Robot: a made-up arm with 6 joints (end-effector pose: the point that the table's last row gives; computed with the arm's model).
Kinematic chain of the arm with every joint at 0, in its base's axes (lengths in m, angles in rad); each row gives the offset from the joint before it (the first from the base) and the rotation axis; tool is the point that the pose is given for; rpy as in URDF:
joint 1: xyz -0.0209 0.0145 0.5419 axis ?
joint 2: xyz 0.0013 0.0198 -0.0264 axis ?
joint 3: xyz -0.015 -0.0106 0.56 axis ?
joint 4: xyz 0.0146 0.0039 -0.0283 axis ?
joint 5: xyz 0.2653 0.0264 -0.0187 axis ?
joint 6: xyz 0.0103 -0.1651 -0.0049 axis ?
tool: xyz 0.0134 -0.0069 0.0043 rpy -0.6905 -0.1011 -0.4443
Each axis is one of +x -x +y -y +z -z.
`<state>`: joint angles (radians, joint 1 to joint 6).
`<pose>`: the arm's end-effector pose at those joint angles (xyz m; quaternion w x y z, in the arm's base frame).
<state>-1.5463 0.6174 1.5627 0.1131 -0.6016 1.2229</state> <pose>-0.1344 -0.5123 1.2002 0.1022 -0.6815 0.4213 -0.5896</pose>
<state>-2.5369 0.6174 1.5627 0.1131 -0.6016 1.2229</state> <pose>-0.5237 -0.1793 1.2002 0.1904 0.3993 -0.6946 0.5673</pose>
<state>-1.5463 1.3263 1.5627 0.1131 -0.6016 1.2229</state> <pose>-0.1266 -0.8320 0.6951 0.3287 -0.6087 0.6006 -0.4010</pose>
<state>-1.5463 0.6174 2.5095 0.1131 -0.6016 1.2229</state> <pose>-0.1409 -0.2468 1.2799 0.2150 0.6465 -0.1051 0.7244</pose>
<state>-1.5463 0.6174 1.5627 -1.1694 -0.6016 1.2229</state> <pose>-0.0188 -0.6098 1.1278 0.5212 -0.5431 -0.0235 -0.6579</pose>
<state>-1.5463 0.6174 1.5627 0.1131 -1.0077 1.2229</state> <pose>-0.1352 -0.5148 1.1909 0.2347 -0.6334 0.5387 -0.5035</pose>
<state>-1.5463 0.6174 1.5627 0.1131 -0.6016 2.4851</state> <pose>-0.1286 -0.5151 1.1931 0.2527 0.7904 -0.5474 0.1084</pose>
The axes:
joint 1: +z
joint 2: +y
joint 3: -y
joint 4: -x
joint 5: -y
joint 6: -x

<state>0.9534 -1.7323 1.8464 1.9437 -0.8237 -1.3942</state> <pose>-0.4804 -0.5893 0.1784 0.1071 0.8922 -0.2511 -0.3599</pose>
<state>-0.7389 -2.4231 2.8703 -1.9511 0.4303 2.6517</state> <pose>-0.2000 0.2783 -0.2491 0.5134 -0.5076 0.6723 -0.1639</pose>
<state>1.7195 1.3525 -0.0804 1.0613 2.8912 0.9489</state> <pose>-0.0514 0.6820 0.4095 0.6613 0.4268 -0.5306 0.3147</pose>
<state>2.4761 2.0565 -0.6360 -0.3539 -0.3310 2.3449</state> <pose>-0.1075 0.2090 0.2275 0.8005 0.2480 0.1220 -0.5318</pose>
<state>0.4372 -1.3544 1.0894 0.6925 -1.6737 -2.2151</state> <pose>-0.6678 -0.4194 0.7694 0.5566 0.8194 -0.0777 0.1133</pose>
